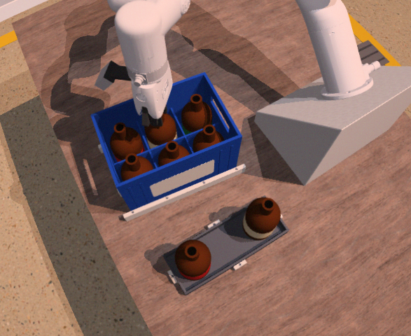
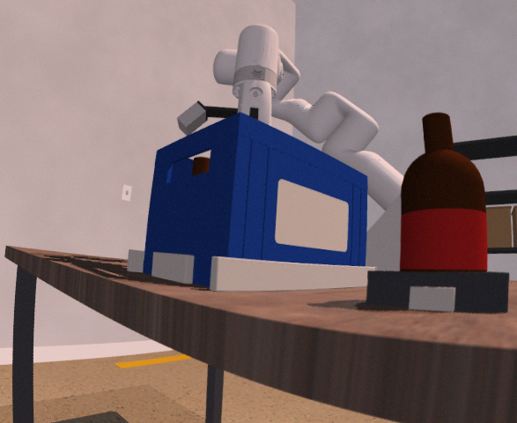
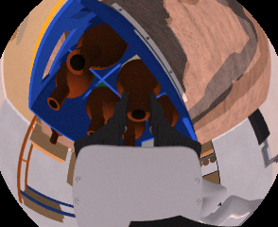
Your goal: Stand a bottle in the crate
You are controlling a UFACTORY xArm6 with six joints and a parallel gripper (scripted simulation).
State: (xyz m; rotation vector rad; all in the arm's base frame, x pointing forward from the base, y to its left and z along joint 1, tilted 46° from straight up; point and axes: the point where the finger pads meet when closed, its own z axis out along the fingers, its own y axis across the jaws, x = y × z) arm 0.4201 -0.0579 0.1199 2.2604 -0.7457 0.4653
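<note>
Right now the blue crate is 8 cm below my hand and 4 cm to the left of it. From my hand the other things lie so: grey tray: 30 cm to the left, 15 cm below, 3 cm behind; then cream-labelled bottle: 29 cm to the left, 12 cm behind, 7 cm below; then red-labelled bottle: 30 cm to the left, 7 cm below, 6 cm ahead.
</note>
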